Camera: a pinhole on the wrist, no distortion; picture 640 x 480 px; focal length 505.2 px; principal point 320.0 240.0 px. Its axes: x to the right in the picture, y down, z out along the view. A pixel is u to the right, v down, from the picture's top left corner.
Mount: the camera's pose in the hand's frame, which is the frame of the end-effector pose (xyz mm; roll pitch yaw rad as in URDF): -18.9 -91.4 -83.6 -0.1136 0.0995 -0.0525
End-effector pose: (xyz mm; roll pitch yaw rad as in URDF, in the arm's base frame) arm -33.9 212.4 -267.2 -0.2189 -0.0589 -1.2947
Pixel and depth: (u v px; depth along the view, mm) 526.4 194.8 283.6
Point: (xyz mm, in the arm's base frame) -50.3 90.7 -56.6
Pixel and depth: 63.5 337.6 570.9
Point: 85.6 526.6 182.4
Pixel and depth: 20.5 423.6 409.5
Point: 78.9 481.7 16.0
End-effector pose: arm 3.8 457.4 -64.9 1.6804 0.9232 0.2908
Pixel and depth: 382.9 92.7 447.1
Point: -15.9 90.1 -256.4
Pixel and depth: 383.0 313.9 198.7
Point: 7.9 352.3 -119.5
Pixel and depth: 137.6 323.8 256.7
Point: -21.8 270.5 -20.6
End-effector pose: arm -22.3 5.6 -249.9 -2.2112 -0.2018 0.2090
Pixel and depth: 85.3 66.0 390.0
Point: -244.3 339.0 -342.8
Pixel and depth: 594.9 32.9 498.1
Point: 168.1 533.3 -228.1
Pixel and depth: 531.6 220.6 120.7
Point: -6.0 86.9 -192.2
